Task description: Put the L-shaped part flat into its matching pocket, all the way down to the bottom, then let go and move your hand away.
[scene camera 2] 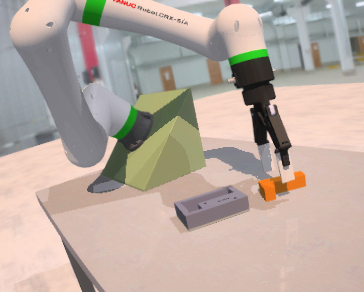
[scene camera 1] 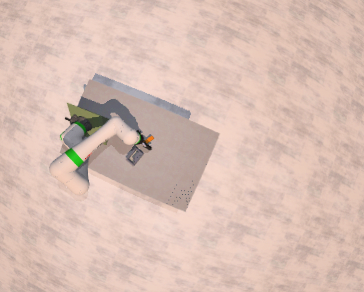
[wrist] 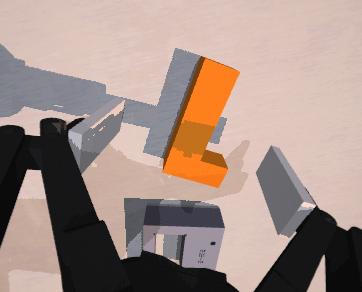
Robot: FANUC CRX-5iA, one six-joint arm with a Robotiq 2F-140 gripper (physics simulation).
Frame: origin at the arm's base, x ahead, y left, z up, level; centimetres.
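Seen in the pictures: gripper, fingertip midpoint: (scene camera 2: 278,175) (scene camera 1: 146,141) (wrist: 193,138); arm's base, origin of the base link: (scene camera 2: 139,131) (scene camera 1: 84,123).
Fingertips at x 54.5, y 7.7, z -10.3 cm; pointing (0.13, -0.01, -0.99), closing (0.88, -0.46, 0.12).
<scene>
Pixels of each thing's middle, then the offset from my fingertips to it. Level surfaces: height alone.
- orange L-shaped part, body centre: (wrist: 210,126) (scene camera 2: 284,185) (scene camera 1: 149,142) dx +1.8, dy -0.1, dz -2.2 cm
- grey pocket block, body centre: (wrist: 179,255) (scene camera 2: 211,206) (scene camera 1: 134,156) dx -4.7, dy -17.1, dz -1.9 cm
- table, its level: dz -3.7 cm
The orange L-shaped part (scene camera 1: 150,138) (scene camera 2: 300,180) (wrist: 212,95) lies flat on the table beside the grey block with the pocket. Its short leg points to the right at the near end in the wrist view. The grey pocket block (scene camera 1: 138,158) (scene camera 2: 215,215) (wrist: 202,240) stands on the table with its L-shaped pocket facing up. The pocket is empty where it shows; the hand hides the block's near end in the wrist view. My gripper (scene camera 1: 145,142) (scene camera 2: 276,173) (wrist: 193,138) is open and empty, low over the part, one finger on each side of it, apart from it.
A green, see-through wedge (scene camera 1: 73,110) (scene camera 2: 145,167) stands on the table near the arm's base. The table (scene camera 1: 187,150) (scene camera 2: 125,240) carries the wedge, block and part. A grey strip (scene camera 1: 142,95) runs along one long edge of the table.
</scene>
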